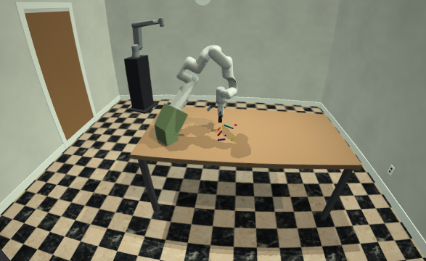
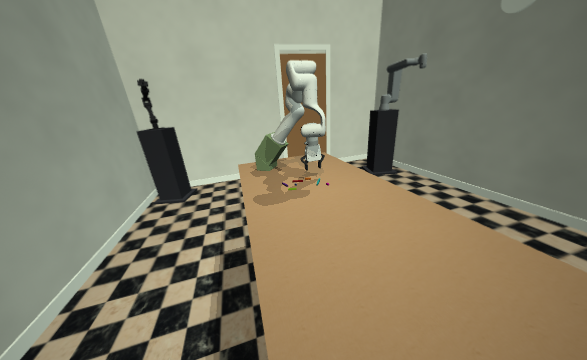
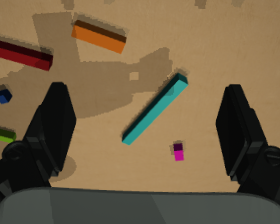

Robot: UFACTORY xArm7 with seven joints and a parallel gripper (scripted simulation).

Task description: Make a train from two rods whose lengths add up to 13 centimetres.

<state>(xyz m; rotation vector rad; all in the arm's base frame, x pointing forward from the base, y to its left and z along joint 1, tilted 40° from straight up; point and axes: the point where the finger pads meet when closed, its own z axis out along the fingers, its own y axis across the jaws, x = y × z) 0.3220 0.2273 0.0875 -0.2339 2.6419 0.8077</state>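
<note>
My gripper is now 8 cm short of the purple rod, 19 cm to the left of it and 7 cm above it. Round my hand: red rod (3 cm ahead, 11 cm to the right, 7 cm below); orange rod (4 cm to the right, 7 cm below); turquoise rod (7 cm ahead, 2 cm to the left, 7 cm below).
</note>
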